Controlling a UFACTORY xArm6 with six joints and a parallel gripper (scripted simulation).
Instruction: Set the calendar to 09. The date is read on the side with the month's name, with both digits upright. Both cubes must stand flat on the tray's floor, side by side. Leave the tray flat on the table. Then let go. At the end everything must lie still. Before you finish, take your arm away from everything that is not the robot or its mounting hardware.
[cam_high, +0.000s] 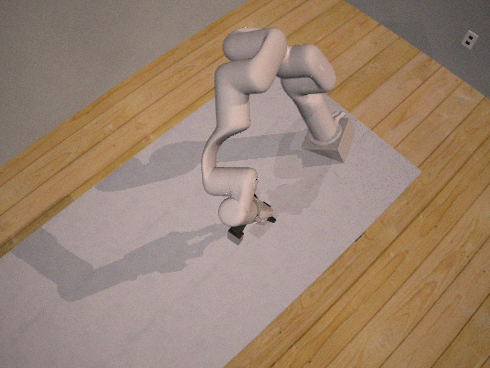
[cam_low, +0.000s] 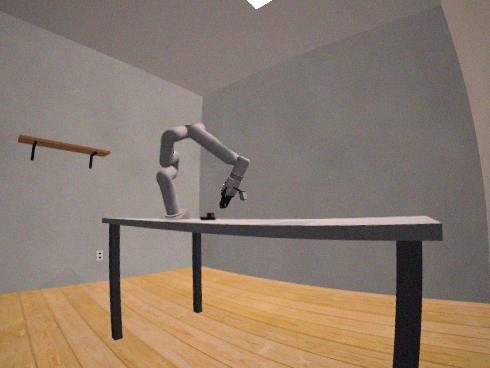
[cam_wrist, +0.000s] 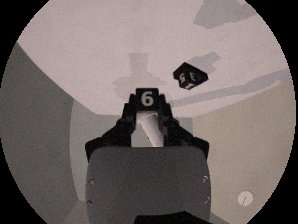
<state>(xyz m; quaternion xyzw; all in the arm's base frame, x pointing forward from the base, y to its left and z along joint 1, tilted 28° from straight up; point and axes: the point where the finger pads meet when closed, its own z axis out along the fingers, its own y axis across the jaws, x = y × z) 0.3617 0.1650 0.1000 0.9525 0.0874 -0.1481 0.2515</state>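
My gripper is now 1 cm past the black date cube and 2 cm above it. Also, from my hand: black cube (2 cm behind, 9 cm to the right, 8 cm below).
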